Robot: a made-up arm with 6 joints.
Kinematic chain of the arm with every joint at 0, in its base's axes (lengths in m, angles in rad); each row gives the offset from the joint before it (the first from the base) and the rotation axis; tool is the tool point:
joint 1: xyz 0 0 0.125 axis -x
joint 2: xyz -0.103 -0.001 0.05 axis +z
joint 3: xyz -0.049 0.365 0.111 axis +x
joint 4: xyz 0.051 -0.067 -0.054 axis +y
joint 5: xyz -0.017 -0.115 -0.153 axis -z
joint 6: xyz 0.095 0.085 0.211 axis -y
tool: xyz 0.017 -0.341 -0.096
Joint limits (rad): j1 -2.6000..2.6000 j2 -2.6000..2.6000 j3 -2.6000..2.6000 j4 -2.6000..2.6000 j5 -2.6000..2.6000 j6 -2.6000..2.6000
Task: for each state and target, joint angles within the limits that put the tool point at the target. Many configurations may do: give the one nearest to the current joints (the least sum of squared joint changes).
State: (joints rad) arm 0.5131 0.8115 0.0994 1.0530 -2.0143 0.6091
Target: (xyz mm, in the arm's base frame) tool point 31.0 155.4 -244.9
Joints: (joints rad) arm 0.9931 0.0316 0.1245 0.8638 -1.6176 0.6619
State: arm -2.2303 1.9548 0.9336 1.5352 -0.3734 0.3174
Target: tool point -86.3 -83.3 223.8
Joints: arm -2.4967 1.8195 -0.0365 0.8623 -0.1752 0.6333
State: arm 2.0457 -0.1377 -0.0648 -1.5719 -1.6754 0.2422
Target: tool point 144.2 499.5 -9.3
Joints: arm 1.2155 -0.5461 -0.6817 -1.4800 -1.1856 0.3048
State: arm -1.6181 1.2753 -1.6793 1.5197 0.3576 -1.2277
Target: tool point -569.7 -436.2 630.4
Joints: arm -1.5050 0.7985 -2.2848 1.5644 0.2820 -1.2810
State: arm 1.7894 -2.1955 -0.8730 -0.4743 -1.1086 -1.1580
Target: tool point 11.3 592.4 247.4
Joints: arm 1.9792 -2.3879 -1.2750 -0.6021 -0.9219 -1.2537
